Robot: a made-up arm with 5 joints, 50 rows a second.
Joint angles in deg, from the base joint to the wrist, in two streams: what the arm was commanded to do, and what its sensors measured. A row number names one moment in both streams.
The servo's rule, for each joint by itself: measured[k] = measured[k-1] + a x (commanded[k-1-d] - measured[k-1]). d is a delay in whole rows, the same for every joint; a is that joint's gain. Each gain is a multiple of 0.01, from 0.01 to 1. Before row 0 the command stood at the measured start. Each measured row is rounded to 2 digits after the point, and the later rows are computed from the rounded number. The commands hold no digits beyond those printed.
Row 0, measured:
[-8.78, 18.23, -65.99, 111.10, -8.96]
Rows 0 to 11, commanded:
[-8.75, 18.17, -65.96, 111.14, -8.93]
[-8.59, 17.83, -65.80, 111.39, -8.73]
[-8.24, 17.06, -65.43, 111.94, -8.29]
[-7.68, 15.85, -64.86, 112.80, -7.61]
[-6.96, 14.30, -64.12, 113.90, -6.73]
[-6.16, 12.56, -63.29, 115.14, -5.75]
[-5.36, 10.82, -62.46, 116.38, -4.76]
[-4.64, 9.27, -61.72, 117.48, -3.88]
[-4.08, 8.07, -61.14, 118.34, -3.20]
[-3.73, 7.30, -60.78, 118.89, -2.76]
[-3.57, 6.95, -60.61, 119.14, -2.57]
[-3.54, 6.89, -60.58, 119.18, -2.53]
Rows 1 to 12, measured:
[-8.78, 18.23, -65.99, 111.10, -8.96]
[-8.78, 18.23, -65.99, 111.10, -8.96]
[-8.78, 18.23, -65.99, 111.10, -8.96]
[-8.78, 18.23, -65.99, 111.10, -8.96]
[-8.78, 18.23, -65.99, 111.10, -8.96]
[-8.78, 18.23, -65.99, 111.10, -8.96]
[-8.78, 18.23, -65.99, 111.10, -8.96]
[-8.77, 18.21, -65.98, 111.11, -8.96]
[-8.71, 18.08, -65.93, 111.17, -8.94]
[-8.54, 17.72, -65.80, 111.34, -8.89]
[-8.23, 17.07, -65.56, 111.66, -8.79]
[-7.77, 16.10, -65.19, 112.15, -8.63]
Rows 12 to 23, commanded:
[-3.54, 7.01, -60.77, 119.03, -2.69]
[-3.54, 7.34, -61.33, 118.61, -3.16]
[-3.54, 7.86, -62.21, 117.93, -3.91]
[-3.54, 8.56, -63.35, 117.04, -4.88]
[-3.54, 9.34, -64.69, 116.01, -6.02]
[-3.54, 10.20, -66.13, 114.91, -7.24]
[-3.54, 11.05, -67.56, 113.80, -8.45]
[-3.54, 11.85, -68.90, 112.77, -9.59]
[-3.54, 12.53, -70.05, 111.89, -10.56]
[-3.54, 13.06, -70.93, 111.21, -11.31]
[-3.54, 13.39, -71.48, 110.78, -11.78]
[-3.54, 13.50, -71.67, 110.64, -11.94]
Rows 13 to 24, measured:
[-7.19, 14.86, -64.70, 112.81, -8.40]
[-6.53, 13.45, -64.12, 113.60, -8.11]
[-5.85, 11.99, -63.50, 114.45, -7.77]
[-5.21, 10.62, -62.89, 115.31, -7.40]
[-4.68, 9.46, -62.34, 116.10, -7.03]
[-4.28, 8.58, -61.89, 116.77, -6.67]
[-4.01, 7.99, -61.55, 117.30, -6.34]
[-3.84, 7.65, -61.35, 117.68, -6.05]
[-3.73, 7.54, -61.34, 117.88, -5.82]
[-3.66, 7.65, -61.57, 117.89, -5.67]
[-3.62, 7.97, -62.03, 117.70, -5.61]
[-3.59, 8.45, -62.72, 117.33, -5.64]

